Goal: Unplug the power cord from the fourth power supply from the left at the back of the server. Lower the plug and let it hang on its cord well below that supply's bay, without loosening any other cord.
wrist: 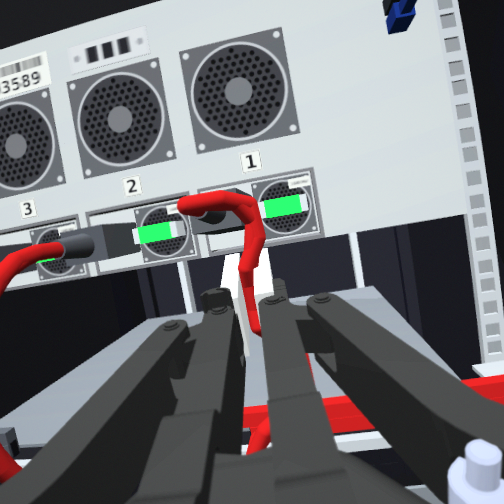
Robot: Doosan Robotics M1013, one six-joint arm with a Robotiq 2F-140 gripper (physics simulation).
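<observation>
The server's rear panel [300,125] fills the wrist view, with fans labelled 3, 2 and 1 from left to right. Under label 1, a dark plug [216,216] sits in a power supply bay [260,212] beside a green latch [284,206]. Its red cord [250,250] loops up and right, then hangs down. My gripper [247,300] is just below this bay. Its two dark fingers are drawn close with only a narrow gap. The cord shows through that gap and seems to hang behind the fingertips. I cannot tell if the fingers touch it.
Bay 2 [145,235] holds another dark plug [100,242] whose red cord [25,262] runs off to the left. Bay 3 [50,250] is partly behind that cord. A perforated rack rail [475,190] stands at the right. A blue connector [400,15] sits at the top. Red rails [360,410] lie below.
</observation>
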